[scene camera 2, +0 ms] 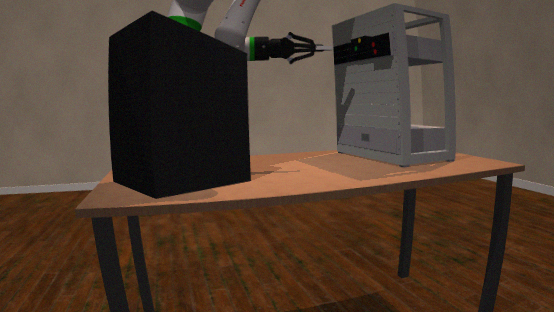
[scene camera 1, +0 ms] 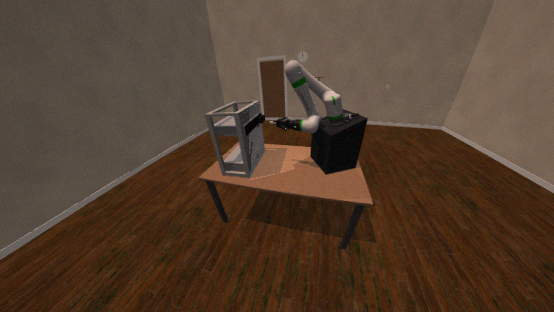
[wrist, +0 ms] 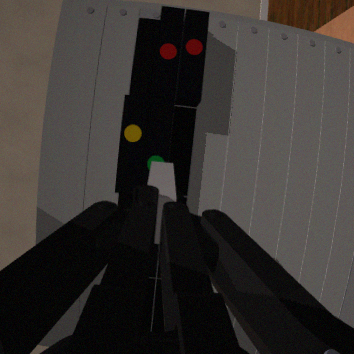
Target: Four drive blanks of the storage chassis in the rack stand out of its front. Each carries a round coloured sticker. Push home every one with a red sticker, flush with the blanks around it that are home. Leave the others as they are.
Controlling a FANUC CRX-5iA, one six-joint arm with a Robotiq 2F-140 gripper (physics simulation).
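Note:
The storage chassis [scene camera 2: 344, 53] [scene camera 1: 251, 125] is a black band high in the grey rack [scene camera 1: 243, 150] [scene camera 2: 406, 105]. In the wrist view, two blanks with red stickers [wrist: 168, 51] [wrist: 194, 47] sit side by side near the top and stand out. A blank with a yellow sticker [wrist: 133, 133] [scene camera 2: 359, 40] and one with a green sticker [wrist: 155, 162] [scene camera 2: 355, 48] are lower in that view. My gripper [scene camera 1: 271, 122] [scene camera 2: 330, 49] [wrist: 160, 179] is shut and empty, its tips a short way before the chassis front. Its pale tip partly covers the green sticker in the wrist view; the fingers hide the lower chassis.
The rack stands on the wooden table [scene camera 1: 320, 182] [scene camera 2: 280, 190]. Grey panels [scene camera 2: 367, 107] [wrist: 275, 150] fill its front beside the chassis. The arm's black pedestal [scene camera 1: 340, 147] [scene camera 2: 180, 110] stands at the table's other end. Shadows lie on the rack front and table.

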